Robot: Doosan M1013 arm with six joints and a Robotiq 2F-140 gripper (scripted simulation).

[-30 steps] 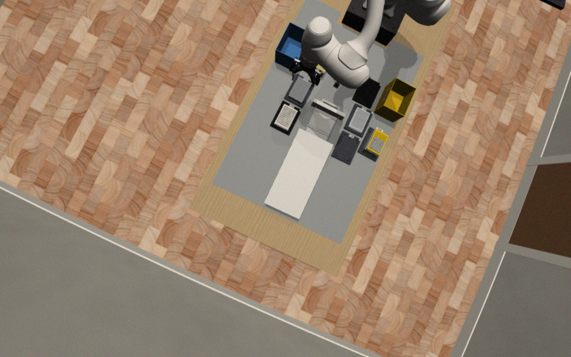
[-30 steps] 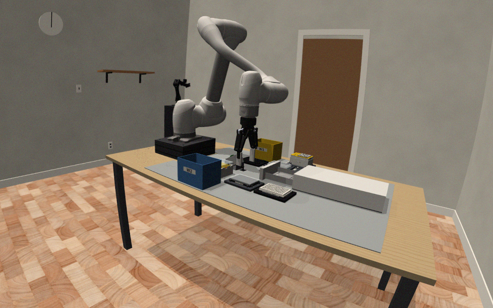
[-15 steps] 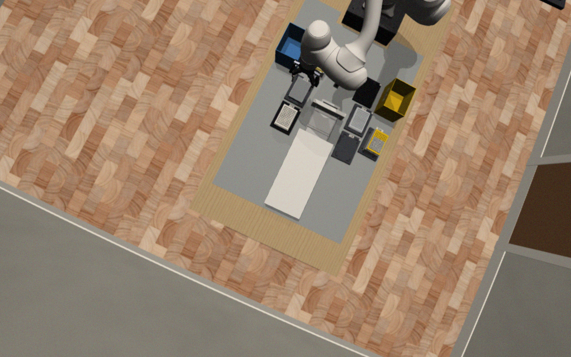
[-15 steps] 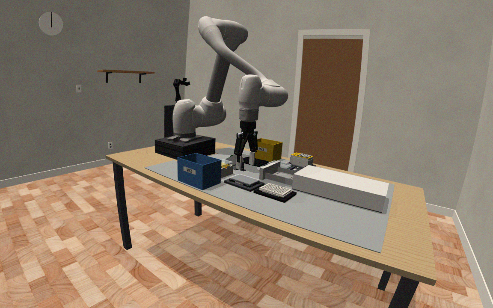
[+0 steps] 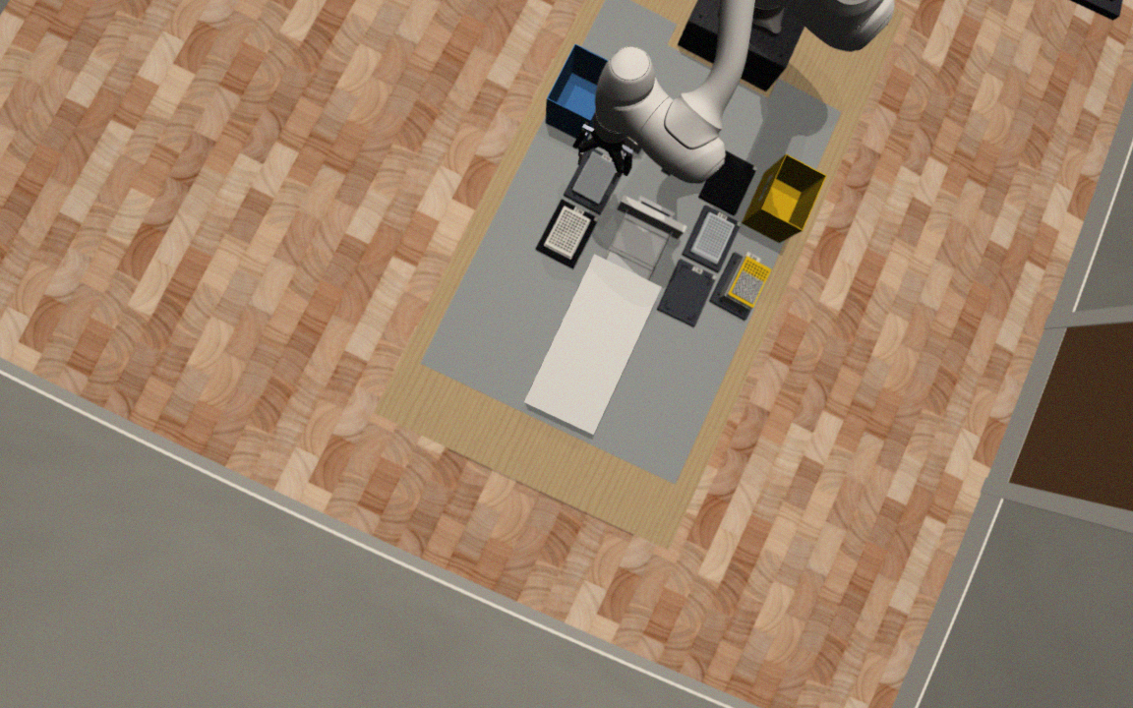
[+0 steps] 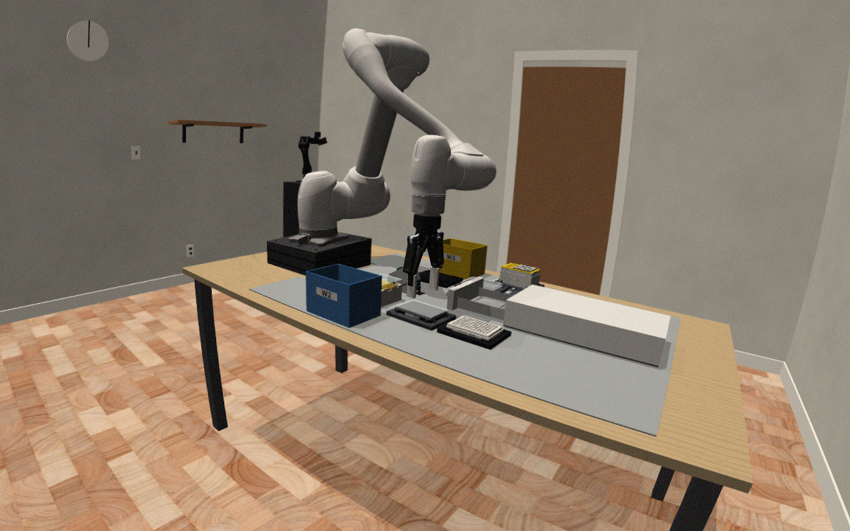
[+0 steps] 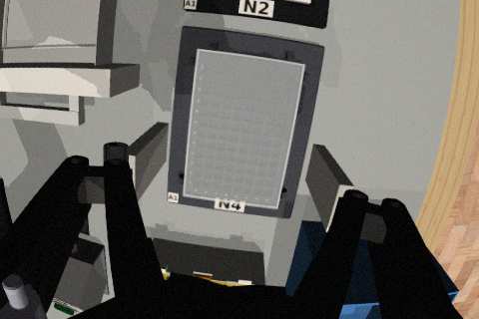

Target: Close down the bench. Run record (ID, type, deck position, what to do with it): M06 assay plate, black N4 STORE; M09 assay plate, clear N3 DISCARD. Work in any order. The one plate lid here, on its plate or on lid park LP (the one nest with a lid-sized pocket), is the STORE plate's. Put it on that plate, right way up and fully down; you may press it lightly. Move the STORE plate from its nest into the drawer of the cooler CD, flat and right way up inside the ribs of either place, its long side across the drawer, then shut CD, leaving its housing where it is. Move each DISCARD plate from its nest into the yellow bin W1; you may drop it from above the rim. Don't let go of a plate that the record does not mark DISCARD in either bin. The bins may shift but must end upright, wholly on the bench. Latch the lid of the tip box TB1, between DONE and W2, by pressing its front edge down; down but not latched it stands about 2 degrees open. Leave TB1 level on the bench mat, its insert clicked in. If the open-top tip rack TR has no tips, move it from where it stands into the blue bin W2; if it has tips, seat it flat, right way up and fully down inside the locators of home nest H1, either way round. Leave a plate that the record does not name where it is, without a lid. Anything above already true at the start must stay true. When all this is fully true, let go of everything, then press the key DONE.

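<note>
The grey plate lid lies 70 mm below my hand. Round my hand: white plate: 180 mm ahead, 30 mm to the right, 80 mm below; blue bin W2: 200 mm behind, 110 mm to the right, 60 mm below; insert: 170 mm behind, 50 mm to the left, 40 mm below.
</note>
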